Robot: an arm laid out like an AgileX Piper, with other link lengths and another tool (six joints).
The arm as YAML. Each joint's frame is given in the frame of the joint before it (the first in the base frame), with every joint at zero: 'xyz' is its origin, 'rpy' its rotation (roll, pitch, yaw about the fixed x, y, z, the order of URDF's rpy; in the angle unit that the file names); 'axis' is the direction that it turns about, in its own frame. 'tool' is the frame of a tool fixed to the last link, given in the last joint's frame.
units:
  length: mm
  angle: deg
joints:
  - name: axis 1
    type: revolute
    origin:
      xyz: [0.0, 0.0, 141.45]
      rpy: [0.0, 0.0, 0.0]
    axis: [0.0, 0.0, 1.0]
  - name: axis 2
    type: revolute
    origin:
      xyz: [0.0, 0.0, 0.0]
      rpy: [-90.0, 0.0, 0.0]
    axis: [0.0, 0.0, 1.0]
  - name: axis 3
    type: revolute
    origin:
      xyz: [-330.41, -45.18, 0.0]
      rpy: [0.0, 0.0, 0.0]
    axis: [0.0, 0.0, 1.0]
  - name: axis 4
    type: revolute
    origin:
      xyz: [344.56, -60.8, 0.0]
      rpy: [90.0, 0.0, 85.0]
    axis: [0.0, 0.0, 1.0]
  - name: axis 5
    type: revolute
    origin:
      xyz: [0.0, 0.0, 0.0]
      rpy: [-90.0, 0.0, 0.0]
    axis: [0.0, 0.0, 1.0]
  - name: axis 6
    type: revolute
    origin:
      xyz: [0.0, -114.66, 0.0]
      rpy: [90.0, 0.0, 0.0]
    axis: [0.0, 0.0, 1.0]
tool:
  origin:
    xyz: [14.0, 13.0, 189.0]
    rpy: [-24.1, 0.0, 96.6]
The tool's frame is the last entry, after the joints.
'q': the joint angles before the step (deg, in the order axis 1, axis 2, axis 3, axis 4, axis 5, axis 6). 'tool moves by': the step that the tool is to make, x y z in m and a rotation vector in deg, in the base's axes. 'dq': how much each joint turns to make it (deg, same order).
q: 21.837, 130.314, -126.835, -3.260, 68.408, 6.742
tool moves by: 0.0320, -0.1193, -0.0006, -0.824, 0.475, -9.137
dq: -9.949, -0.015, -0.083, -0.288, 0.740, -0.939
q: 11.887, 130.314, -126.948, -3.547, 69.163, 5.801
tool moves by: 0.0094, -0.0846, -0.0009, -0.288, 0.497, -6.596
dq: -6.943, 0.004, -0.014, -0.057, 0.521, -0.412
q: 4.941, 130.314, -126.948, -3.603, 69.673, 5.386
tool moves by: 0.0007, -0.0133, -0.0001, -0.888, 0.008, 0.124
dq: -0.876, 0.008, -0.006, -0.475, 0.007, -1.096
